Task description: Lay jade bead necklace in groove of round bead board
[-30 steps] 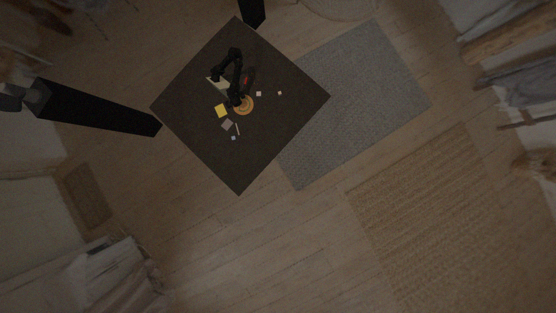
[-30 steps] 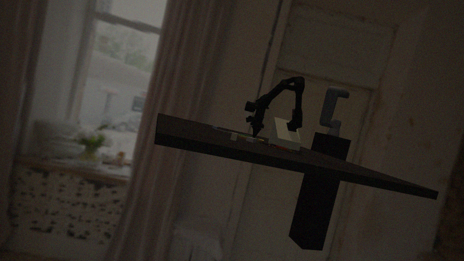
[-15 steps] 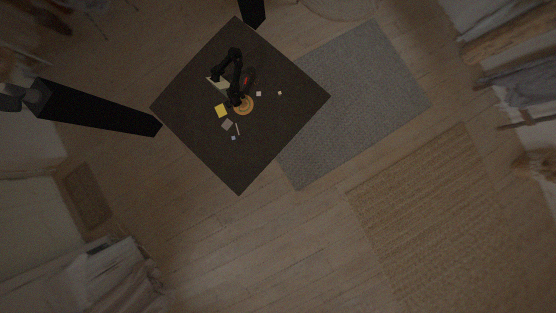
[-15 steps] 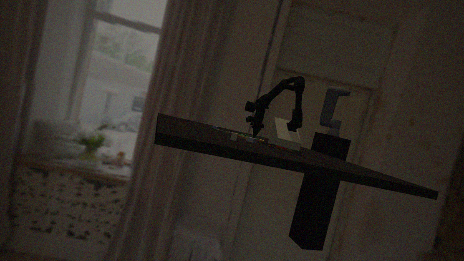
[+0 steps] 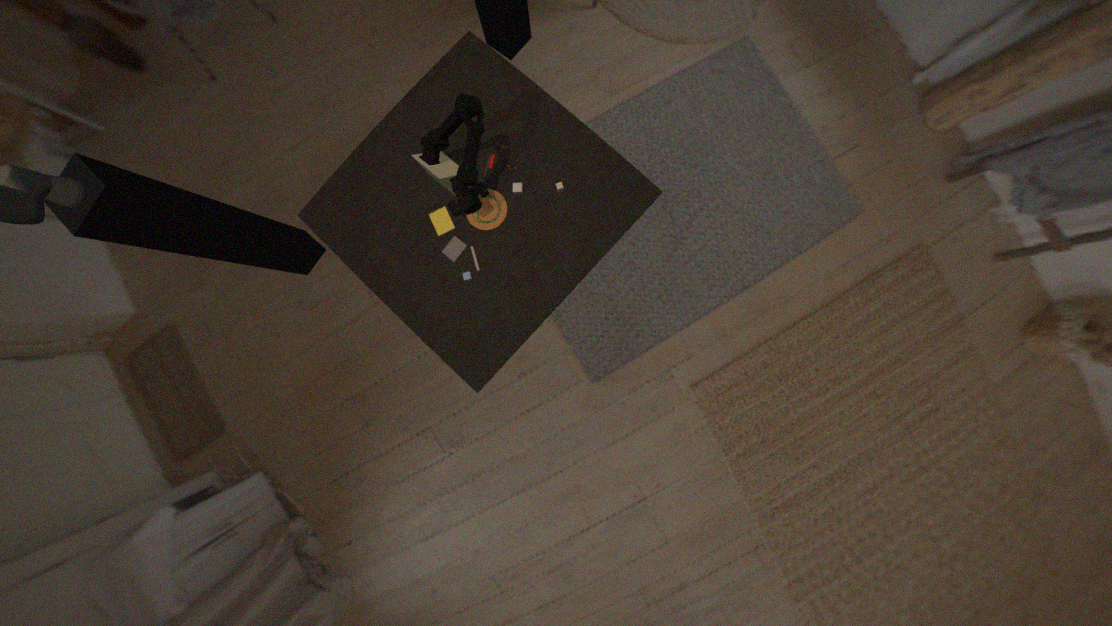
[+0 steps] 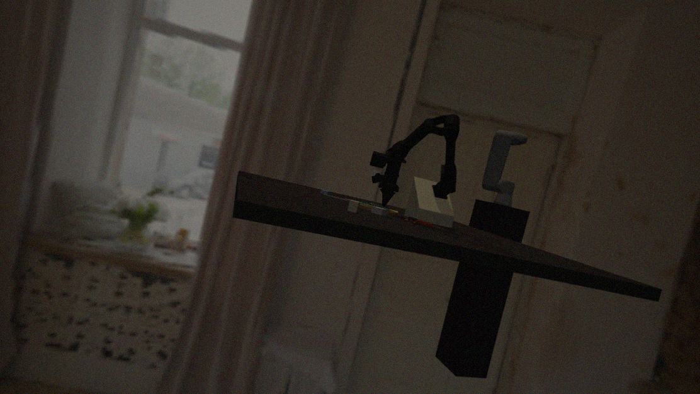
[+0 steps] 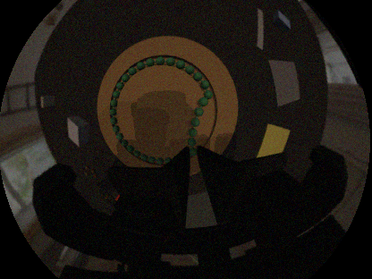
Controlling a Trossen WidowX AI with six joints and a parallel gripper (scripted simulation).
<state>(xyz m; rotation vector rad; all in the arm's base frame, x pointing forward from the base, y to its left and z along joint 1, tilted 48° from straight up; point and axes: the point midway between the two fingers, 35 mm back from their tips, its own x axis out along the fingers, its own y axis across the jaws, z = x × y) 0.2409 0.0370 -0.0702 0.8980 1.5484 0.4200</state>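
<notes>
My gripper tip is now 50 mm short of the round bead board, 30 mm to the right of it and 10 mm above it. Round my gripper tip: yellow square 90 mm behind, 150 mm to the right, 20 mm below; red item 80 mm behind, 210 mm to the left, 20 mm below; grey square 50 mm ahead, 220 mm to the right, 20 mm below.
</notes>
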